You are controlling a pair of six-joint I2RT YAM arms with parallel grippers.
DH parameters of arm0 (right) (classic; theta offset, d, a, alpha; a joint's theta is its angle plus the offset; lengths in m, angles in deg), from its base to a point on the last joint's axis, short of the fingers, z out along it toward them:
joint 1: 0 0.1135 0.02 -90
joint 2: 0 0 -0.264 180
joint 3: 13.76 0 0.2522 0
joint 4: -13.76 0 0.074 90
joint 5: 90 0 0 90
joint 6: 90 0.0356 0 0
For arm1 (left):
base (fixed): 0 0 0 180
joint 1: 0 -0.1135 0.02 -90
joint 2: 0 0 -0.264 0
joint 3: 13.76 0 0.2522 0
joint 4: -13.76 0 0.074 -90
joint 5: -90 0 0 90
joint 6: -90 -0.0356 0 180
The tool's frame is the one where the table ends.
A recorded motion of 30 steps. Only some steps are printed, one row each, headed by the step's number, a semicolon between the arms.
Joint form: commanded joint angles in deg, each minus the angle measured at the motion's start. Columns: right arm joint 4, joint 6, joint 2, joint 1, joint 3, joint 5; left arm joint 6, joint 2, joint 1, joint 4, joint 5, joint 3.
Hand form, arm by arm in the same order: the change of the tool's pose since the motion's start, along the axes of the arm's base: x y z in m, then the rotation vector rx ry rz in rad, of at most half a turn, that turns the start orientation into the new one. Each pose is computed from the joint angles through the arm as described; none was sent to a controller.
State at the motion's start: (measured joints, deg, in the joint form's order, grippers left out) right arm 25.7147 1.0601 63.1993 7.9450 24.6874 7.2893; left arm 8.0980 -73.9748 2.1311 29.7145 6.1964 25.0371
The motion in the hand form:
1: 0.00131 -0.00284 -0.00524 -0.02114 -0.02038 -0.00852; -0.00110 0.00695 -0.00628 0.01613 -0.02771 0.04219
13: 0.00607 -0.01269 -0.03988 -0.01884 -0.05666 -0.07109; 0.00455 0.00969 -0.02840 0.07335 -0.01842 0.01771
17: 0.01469 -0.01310 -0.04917 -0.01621 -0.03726 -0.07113; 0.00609 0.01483 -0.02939 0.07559 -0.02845 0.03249
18: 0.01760 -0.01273 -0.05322 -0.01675 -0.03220 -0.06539; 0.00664 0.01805 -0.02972 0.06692 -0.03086 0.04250
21: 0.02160 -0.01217 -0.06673 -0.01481 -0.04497 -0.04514; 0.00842 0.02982 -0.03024 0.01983 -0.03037 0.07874
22: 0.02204 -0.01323 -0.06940 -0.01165 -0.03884 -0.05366; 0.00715 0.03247 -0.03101 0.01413 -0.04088 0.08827
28: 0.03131 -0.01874 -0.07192 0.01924 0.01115 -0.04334; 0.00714 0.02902 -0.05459 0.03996 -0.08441 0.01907
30: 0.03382 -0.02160 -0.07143 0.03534 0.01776 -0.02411; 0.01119 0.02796 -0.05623 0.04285 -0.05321 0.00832
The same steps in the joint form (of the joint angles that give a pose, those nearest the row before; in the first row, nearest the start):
1: 3.73 -1.38 1.32 -0.71 -1.24 0.07; -0.59 -1.37 -1.37 4.74 1.30 -1.73
13: 20.83 -1.21 10.80 -2.99 -6.75 1.34; -4.38 -8.34 -2.12 13.21 0.29 -3.41
17: 23.60 -0.98 15.47 -3.30 -5.98 0.99; -4.60 -9.25 -3.28 14.73 0.01 -3.39
18: 25.00 -1.05 17.33 -3.32 -5.80 0.66; -4.16 -9.55 -4.02 15.07 -0.32 -3.33
21: 32.25 -1.28 22.99 -3.44 -6.63 -0.61; -1.75 -10.21 -6.74 14.91 -1.77 -2.77
22: 32.76 -1.01 23.79 -3.65 -6.71 -0.38; -1.43 -10.38 -7.36 16.12 -1.96 -3.25
28: 28.90 0.48 25.17 -5.34 -4.31 -3.04; -3.79 -18.97 -7.03 30.30 -5.06 -6.19
30: 28.13 0.93 25.38 -6.26 -3.67 -5.23; -4.18 -19.37 -6.76 27.74 -5.27 -5.00

